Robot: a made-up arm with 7 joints.
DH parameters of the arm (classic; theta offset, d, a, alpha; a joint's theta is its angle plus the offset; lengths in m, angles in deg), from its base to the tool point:
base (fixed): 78 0.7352 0.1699 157.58
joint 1: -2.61 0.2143 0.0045 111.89
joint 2: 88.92 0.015 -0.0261 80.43
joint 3: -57 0.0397 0.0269 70.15
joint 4: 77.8 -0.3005 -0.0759 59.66
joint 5: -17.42 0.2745 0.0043 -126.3
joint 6: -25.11 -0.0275 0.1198 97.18
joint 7: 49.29 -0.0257 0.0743 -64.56
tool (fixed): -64.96 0.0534 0 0
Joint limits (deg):
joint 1: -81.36..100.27
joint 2: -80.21..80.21
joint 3: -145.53..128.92
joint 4: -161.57..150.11
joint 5: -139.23..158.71
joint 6: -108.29..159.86
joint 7: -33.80..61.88
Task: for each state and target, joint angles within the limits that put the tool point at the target. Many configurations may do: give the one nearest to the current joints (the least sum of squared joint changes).
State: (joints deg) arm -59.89 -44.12 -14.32 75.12 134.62 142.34 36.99
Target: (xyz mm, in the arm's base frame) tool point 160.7 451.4 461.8
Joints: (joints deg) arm -38.09 -61.85 -40.51 75.10 122.86 159.86 32.04
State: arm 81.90 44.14 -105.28 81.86 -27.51 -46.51 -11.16
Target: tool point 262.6 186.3 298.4
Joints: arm 77.69 64.38 -95.66 111.58 -19.18 -44.53 0.33
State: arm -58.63 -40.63 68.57 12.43 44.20 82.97 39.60
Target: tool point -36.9 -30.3 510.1
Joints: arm -58.53 -39.81 84.48 20.68 50.46 73.44 24.97
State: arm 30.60 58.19 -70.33 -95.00 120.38 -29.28 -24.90
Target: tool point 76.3 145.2 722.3
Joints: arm 30.93 61.89 -57.19 -59.23 87.61 -3.04 -27.12
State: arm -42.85 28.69 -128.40 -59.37 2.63 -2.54 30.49
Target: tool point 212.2 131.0 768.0
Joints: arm -38.51 21.71 -129.41 -58.51 -8.34 -0.32 29.52
